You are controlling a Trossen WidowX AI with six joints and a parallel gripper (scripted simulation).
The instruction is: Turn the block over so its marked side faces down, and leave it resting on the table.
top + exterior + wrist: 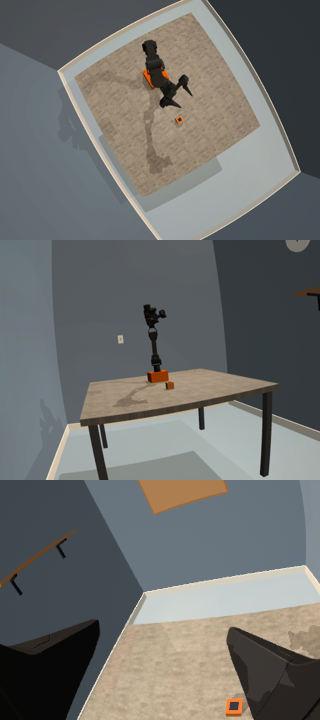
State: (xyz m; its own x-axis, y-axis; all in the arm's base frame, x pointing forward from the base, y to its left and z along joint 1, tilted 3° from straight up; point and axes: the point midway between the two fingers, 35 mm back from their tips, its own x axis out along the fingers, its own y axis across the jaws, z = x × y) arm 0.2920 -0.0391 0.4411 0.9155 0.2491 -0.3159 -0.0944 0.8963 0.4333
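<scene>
Now: the orange block 50 cm below my gripper tip, 9 cm ahead of it and 3 cm to the right of it.
</scene>
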